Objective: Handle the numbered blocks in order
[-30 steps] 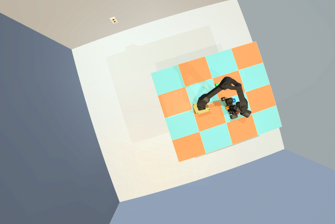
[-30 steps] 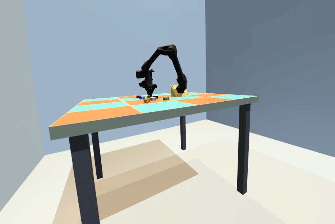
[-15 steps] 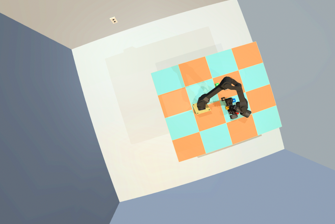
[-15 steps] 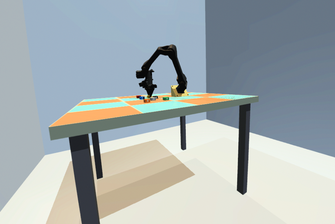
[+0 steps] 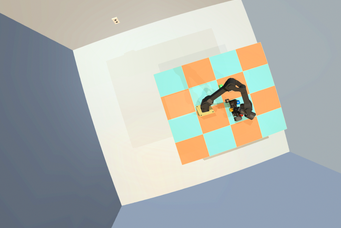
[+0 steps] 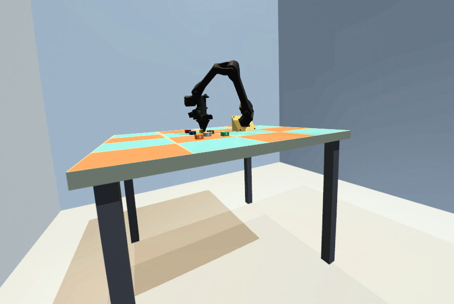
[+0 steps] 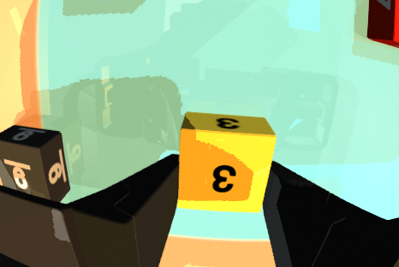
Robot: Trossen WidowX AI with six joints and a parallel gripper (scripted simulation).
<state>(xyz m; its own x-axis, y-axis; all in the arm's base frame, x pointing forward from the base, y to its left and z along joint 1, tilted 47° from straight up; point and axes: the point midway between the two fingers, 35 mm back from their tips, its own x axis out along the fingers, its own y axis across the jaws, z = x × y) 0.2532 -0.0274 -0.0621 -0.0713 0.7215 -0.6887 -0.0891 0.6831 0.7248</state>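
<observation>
The yellow block is right at my gripper tip. Round my gripper tip: red block 8 cm ahead, 7 cm to the right; dark grey block 2 cm behind, 9 cm to the left; blue block 8 cm ahead, 5 cm to the left.
</observation>
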